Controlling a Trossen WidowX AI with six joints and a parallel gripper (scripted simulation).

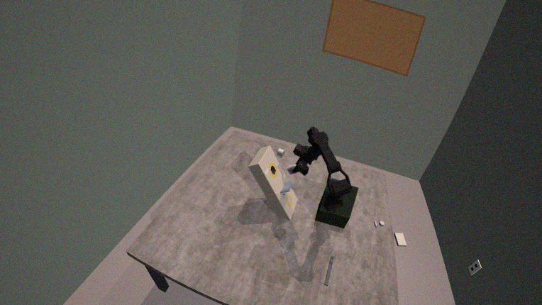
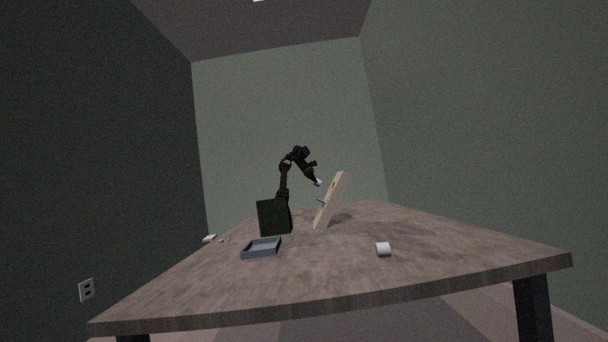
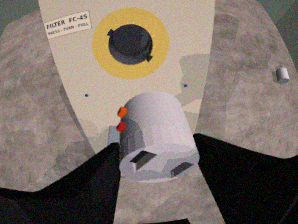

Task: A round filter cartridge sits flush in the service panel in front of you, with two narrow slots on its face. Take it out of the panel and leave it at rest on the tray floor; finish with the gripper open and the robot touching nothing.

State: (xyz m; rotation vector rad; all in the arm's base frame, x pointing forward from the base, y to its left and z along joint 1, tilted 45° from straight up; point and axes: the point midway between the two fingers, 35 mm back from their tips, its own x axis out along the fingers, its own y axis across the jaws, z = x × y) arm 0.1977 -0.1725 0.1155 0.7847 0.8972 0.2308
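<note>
Right now my gripper tip is 34 cm past the tray, 26 cm above it and 23 cm to the left of it. Also, from my gripper tip: filter cartridge right at my gripper tip; card 73 cm behind, 26 cm below, 14 cm to the left; beige service panel 12 cm below, 7 cm ahead.
</note>
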